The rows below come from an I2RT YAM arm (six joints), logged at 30 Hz.
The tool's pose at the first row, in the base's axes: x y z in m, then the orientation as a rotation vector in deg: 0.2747, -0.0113, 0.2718, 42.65, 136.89, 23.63
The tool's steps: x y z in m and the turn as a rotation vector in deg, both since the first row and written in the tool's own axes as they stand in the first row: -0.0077, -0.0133, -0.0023, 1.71, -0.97, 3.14; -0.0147, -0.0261, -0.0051, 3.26, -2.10, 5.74; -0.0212, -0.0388, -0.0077, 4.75, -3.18, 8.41; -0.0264, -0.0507, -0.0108, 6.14, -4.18, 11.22; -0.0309, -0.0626, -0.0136, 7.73, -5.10, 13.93; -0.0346, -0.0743, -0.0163, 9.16, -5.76, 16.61; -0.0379, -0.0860, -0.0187, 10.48, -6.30, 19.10; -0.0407, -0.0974, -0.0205, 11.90, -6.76, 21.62
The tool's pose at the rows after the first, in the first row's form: 0.2729, -0.0267, 0.2711, 47.28, 135.68, 22.47; 0.2706, -0.0414, 0.2707, 51.14, 134.33, 21.18; 0.2680, -0.0556, 0.2700, 55.03, 132.89, 20.01; 0.2647, -0.0686, 0.2694, 59.00, 131.36, 19.03; 0.2610, -0.0810, 0.2683, 62.91, 129.90, 17.79; 0.2570, -0.0928, 0.2668, 66.69, 128.57, 16.84; 0.2529, -0.1044, 0.2649, 70.17, 127.32, 15.98; 0.2489, -0.1153, 0.2625, 73.73, 126.09, 15.04
